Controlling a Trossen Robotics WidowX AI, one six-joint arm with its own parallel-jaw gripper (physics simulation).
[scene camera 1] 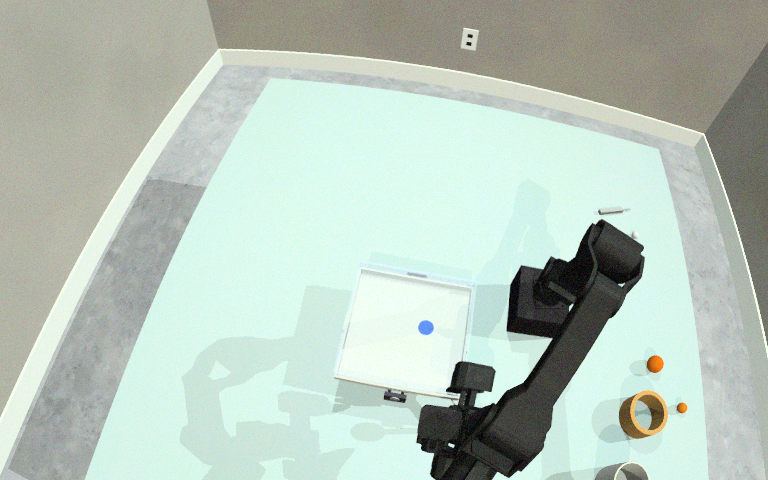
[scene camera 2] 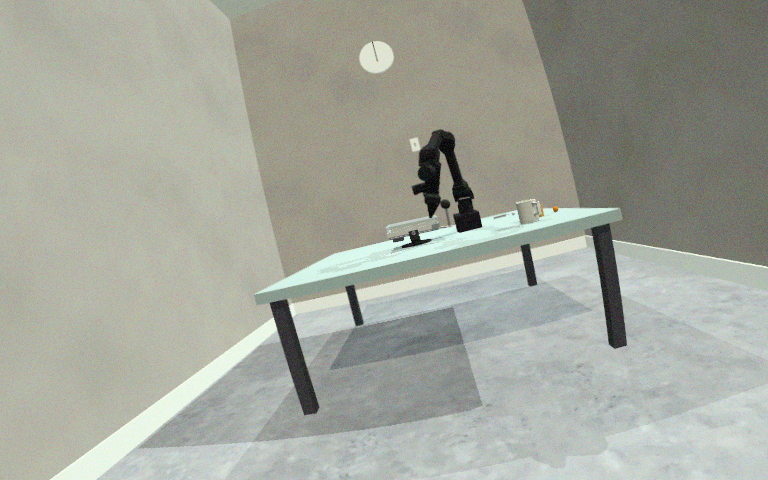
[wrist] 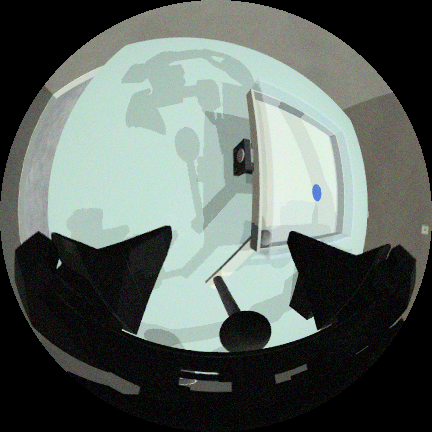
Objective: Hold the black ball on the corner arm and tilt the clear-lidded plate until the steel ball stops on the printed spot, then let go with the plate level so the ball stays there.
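The clear-lidded plate (scene camera 1: 390,350) (scene camera 2: 403,229) (wrist: 280,165) has a blue printed spot (scene camera 1: 425,327) (wrist: 316,192) and stands on a black pedestal (scene camera 2: 416,242). Its exact tilt is hard to judge. A faint grey round shape, apparently the steel ball (wrist: 265,234), sits in the corner by the corner arm, away from the spot. That corner is partly hidden in scene camera 1. The pale corner arm (wrist: 234,266) carries a black rod with the black ball (scene camera 2: 445,203) (wrist: 245,330). My gripper (scene camera 2: 432,214) (wrist: 232,235) is open and empty; the black ball shows low between its fingers, apparently not touched.
A small black block (scene camera 1: 394,396) (wrist: 242,157) is on the plate's side. The robot base (scene camera 1: 535,316) (scene camera 2: 468,220) stands beside the plate. Beyond are a pale mug (scene camera 2: 526,211), an orange ring (scene camera 1: 626,418), two orange balls (scene camera 1: 654,363) (scene camera 1: 681,407) and a silver cylinder (scene camera 1: 611,210).
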